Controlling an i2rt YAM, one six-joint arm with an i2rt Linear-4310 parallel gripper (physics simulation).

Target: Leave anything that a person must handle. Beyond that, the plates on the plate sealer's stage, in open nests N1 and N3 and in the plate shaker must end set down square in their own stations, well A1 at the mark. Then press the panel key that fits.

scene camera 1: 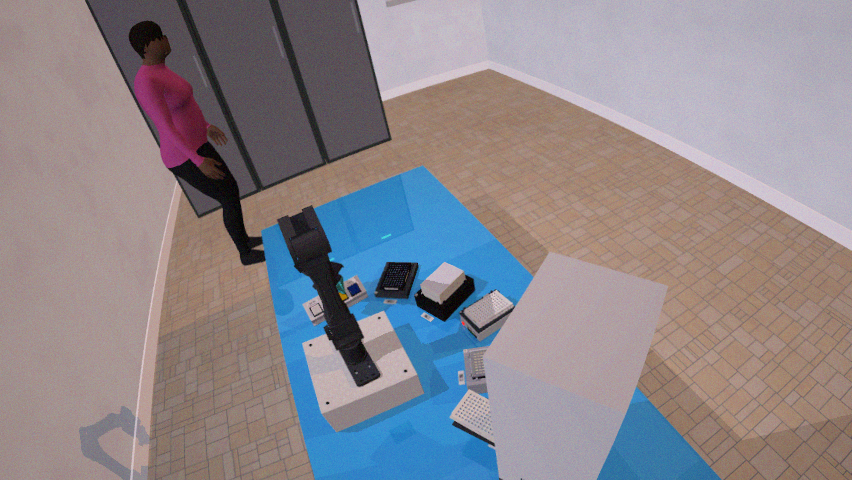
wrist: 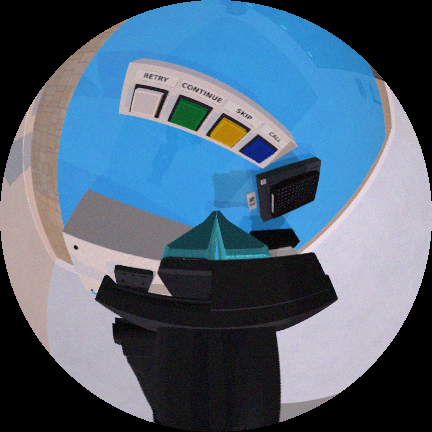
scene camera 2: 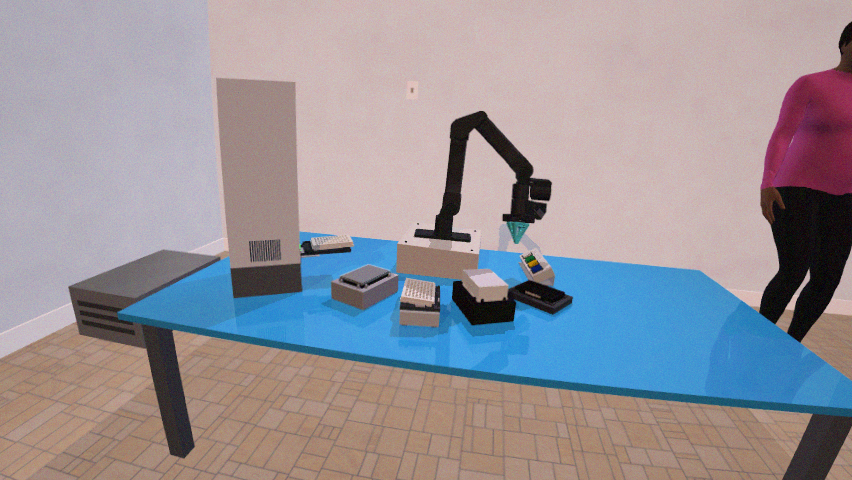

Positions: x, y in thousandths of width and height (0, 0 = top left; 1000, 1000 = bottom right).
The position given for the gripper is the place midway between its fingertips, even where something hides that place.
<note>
The gripper (scene camera 2: 606, 507) is shut and holds nothing. Also in view: a button box (scene camera 1: 417, 609).
The gripper is seen too in the wrist view (wrist: 499, 501). The button box is seen too in the wrist view (wrist: 374, 212).
</note>
